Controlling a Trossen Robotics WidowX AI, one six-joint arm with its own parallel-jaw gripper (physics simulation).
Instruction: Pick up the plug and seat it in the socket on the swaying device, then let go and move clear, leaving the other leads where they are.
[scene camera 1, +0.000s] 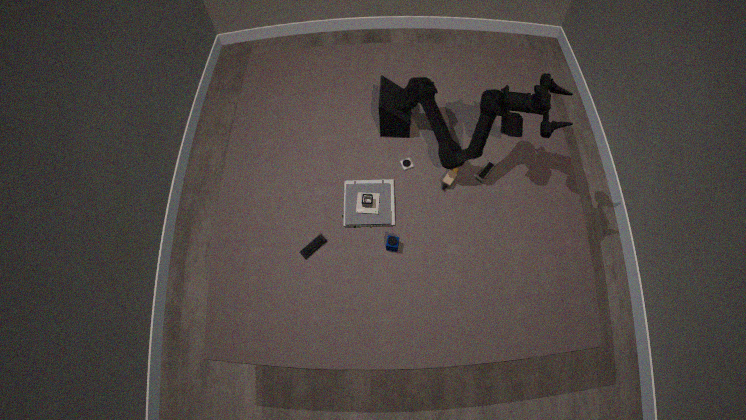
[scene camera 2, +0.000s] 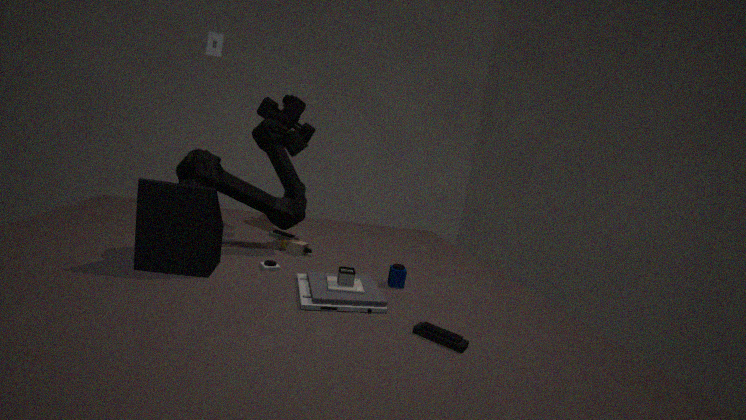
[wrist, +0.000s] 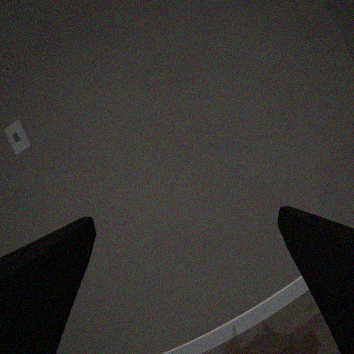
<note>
My gripper (scene camera 1: 572, 108) is open, with nothing in its grasp. A black bar (scene camera 2: 453, 341) rests on the table.
My gripper shows as well in scene camera 2 (scene camera 2: 291, 119) and in the wrist view (wrist: 186, 221). The wrist view misses the black bar: it is out of frame.
</note>
